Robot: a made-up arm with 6 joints.
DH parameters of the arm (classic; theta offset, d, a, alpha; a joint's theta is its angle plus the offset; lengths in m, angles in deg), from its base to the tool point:
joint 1: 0 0.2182 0 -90
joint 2: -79.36 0 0.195 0
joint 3: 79.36 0 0.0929 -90
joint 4: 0 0.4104 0 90
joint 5: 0 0 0.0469 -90
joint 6: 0 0.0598 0 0
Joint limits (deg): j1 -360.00..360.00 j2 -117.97..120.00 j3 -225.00..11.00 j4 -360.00..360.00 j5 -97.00..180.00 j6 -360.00..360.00
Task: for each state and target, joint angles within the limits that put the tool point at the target. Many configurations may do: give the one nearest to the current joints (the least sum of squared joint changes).
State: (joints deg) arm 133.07 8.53 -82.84 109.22 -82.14 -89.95
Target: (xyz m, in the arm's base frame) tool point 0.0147 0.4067 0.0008
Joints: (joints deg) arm 97.80 48.17 -74.00 106.66 -68.57 -89.95
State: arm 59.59 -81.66 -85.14 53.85 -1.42 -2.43
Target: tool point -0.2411 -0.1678 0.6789
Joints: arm 27.18 -104.71 -72.19 53.23 -1.90 -2.43
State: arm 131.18 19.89 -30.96 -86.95 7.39 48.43
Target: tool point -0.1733 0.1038 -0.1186
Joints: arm 138.09 31.81 -28.41 -86.72 7.60 48.43
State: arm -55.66 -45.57 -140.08 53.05 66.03 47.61
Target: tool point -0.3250 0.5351 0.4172
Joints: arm -54.42 -77.16 -170.51 52.62 89.20 47.61
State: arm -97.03 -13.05 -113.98 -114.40 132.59 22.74
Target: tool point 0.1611 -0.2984 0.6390
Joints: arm -50.29 -12.08 -94.36 -112.96 145.65 22.74
